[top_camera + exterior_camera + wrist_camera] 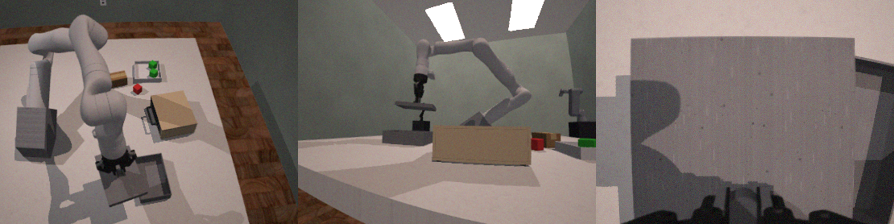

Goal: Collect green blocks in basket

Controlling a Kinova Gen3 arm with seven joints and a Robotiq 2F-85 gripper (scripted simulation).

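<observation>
Right now the metal box is 12 cm ahead of my hand, 4 cm to the left of it and 18 cm below it. Also, from my hand: cardboard box: 1 cm behind, 59 cm to the left, 17 cm below; light wooden cabinet: 24 cm ahead, 33 cm to the left, 17 cm below; red block: 10 cm ahead, 52 cm to the left, 19 cm below.
</observation>
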